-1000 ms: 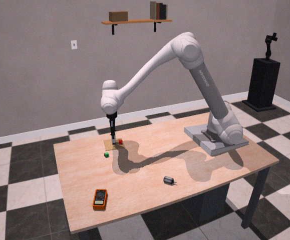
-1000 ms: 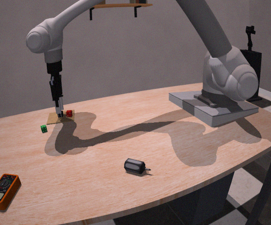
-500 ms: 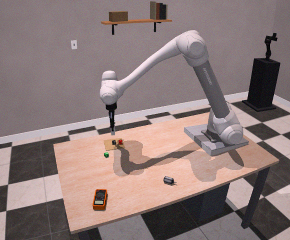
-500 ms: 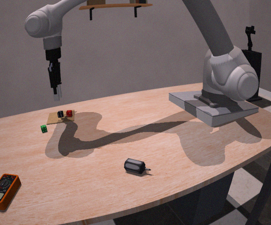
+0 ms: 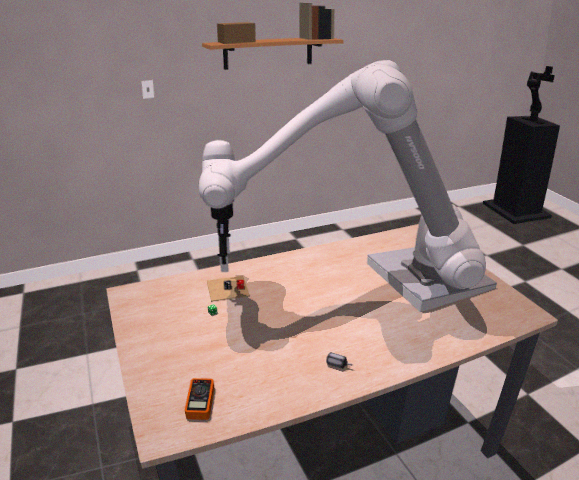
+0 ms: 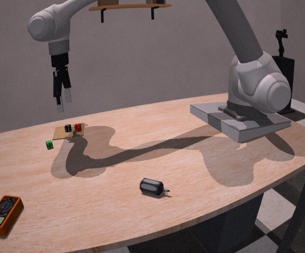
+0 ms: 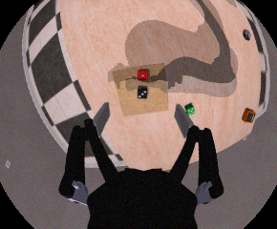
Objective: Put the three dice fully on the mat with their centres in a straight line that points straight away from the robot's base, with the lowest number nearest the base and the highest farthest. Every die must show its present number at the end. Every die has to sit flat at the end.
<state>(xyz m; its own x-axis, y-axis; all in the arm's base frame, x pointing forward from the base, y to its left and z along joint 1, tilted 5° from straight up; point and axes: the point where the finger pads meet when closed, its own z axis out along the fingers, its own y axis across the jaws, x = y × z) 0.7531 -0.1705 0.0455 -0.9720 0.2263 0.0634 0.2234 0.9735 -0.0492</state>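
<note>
My gripper is now 130 mm to the right of the green die, 120 mm above it and 80 mm short of it. Also, from my hand: black die: 110 mm below; then tan mat: 130 mm below; then red die: 110 mm below, 50 mm behind, 10 mm to the left.
</note>
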